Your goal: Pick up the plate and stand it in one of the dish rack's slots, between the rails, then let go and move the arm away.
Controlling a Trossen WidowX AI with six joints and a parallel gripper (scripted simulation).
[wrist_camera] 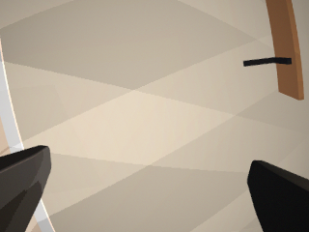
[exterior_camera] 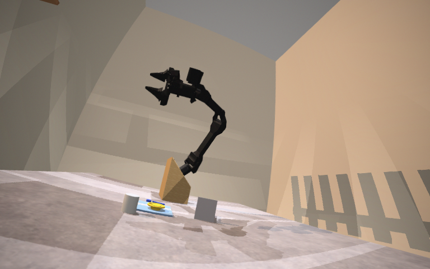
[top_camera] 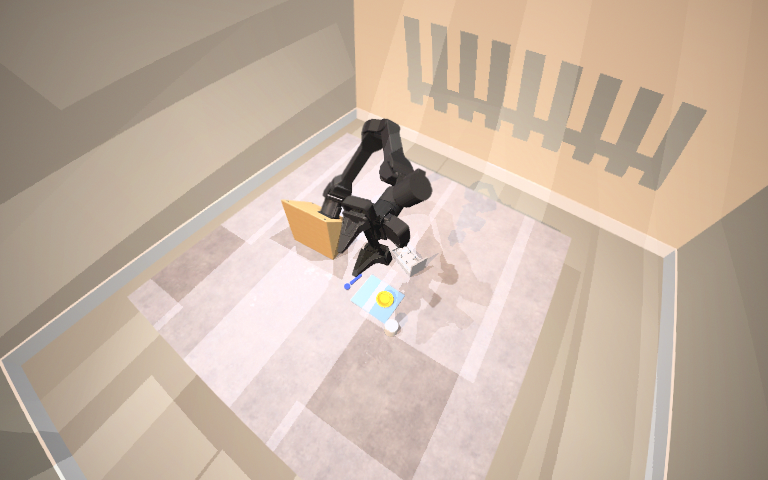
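Now: the yellow plate 170 mm to the left of my gripper tip and 470 mm below it. Also, from my gripper tip: grey dish rack: 20 mm behind, 370 mm to the left, 460 mm below; blue spoon: 140 mm behind, 160 mm to the left, 480 mm below; cream cup: 80 mm ahead, 90 mm to the left, 460 mm below.
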